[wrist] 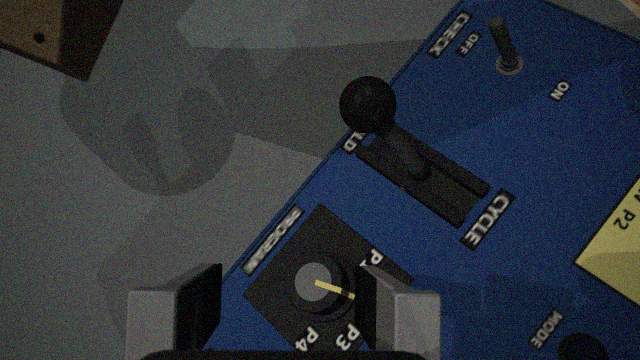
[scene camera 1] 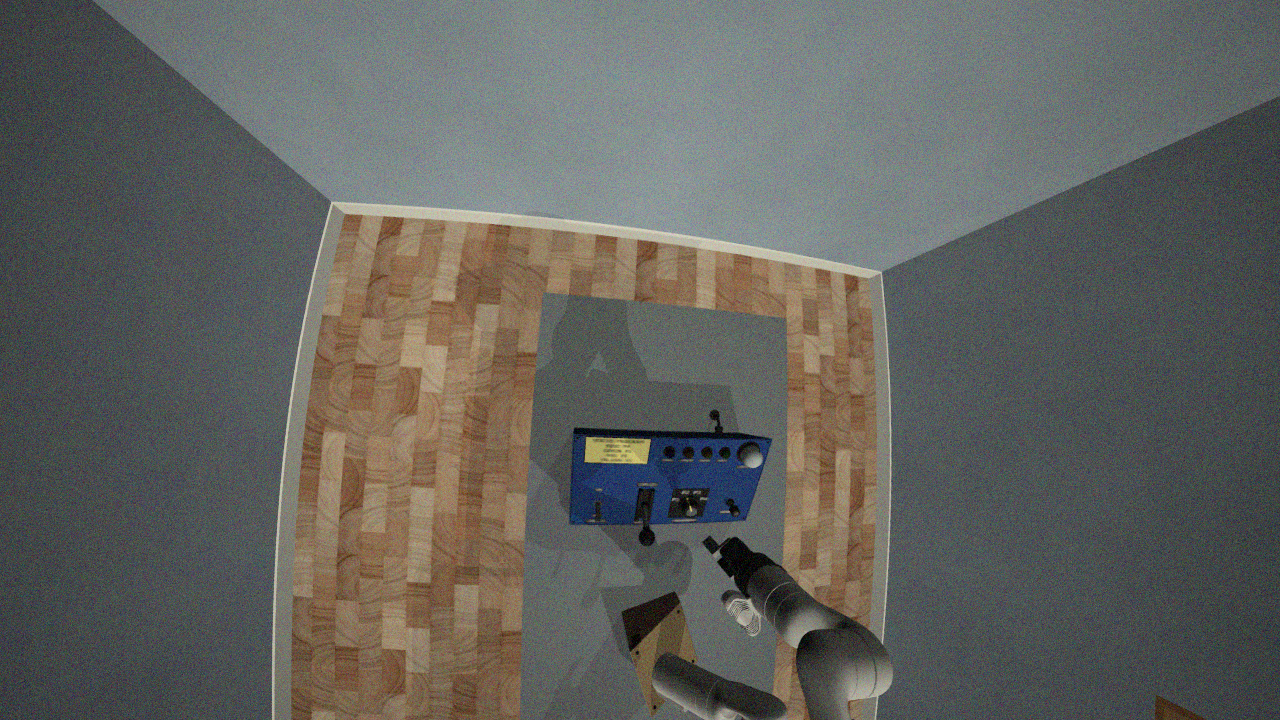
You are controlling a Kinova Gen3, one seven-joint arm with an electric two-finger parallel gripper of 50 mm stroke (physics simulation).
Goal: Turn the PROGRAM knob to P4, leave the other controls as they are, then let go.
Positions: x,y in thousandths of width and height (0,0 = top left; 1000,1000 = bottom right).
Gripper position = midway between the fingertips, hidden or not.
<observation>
I see my gripper (scene camera 1: 558,765) and a black ball-ended lever (wrist: 574,293).
My gripper is seen too in the wrist view (wrist: 451,815).
</observation>
